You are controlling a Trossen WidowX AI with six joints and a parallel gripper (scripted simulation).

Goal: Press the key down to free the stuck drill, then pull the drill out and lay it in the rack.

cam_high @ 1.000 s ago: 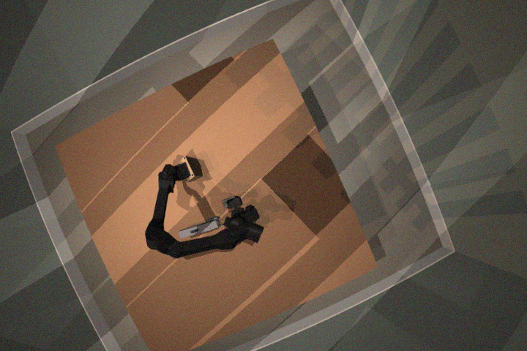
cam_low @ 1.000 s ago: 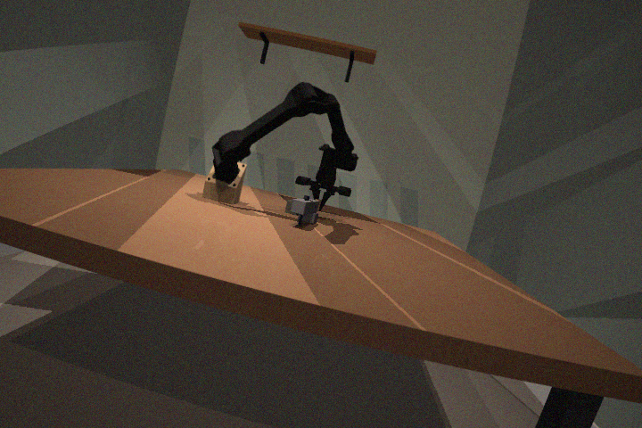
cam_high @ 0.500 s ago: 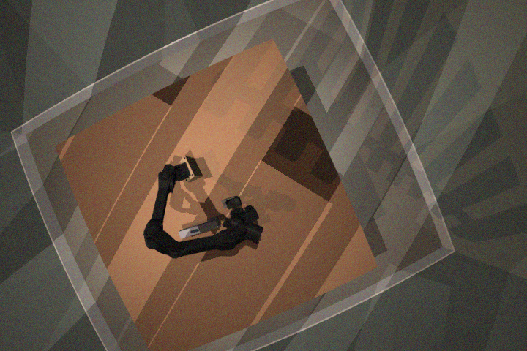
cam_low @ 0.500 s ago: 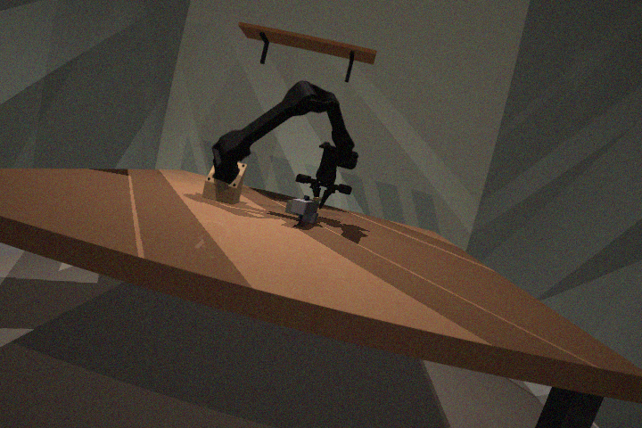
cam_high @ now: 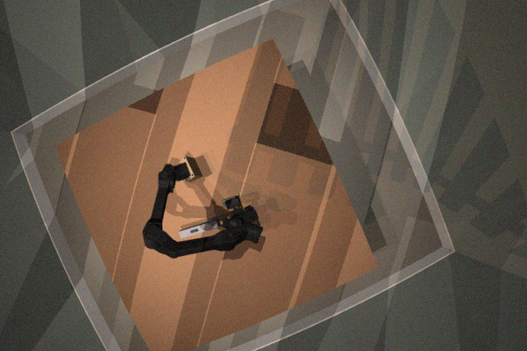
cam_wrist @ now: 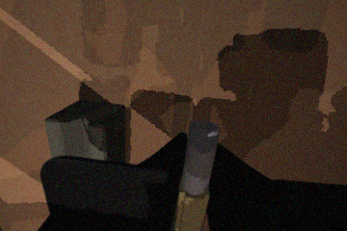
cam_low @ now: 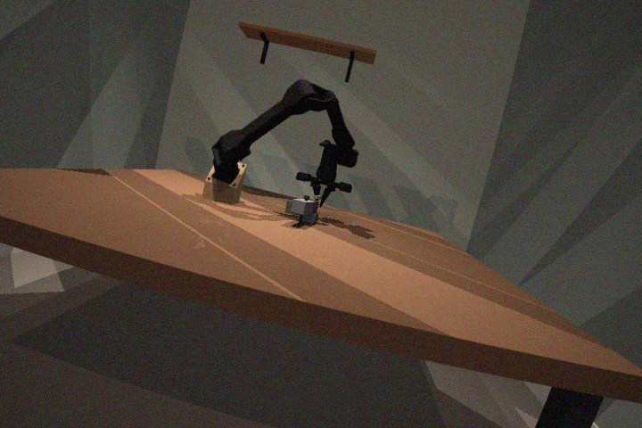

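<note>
Now: gripper tip 4 cm to the left of the drill and 4 cm below it. Also, from my gripper tip: rack: 8 cm behind, 3 cm to the right, 2 cm below.
</note>
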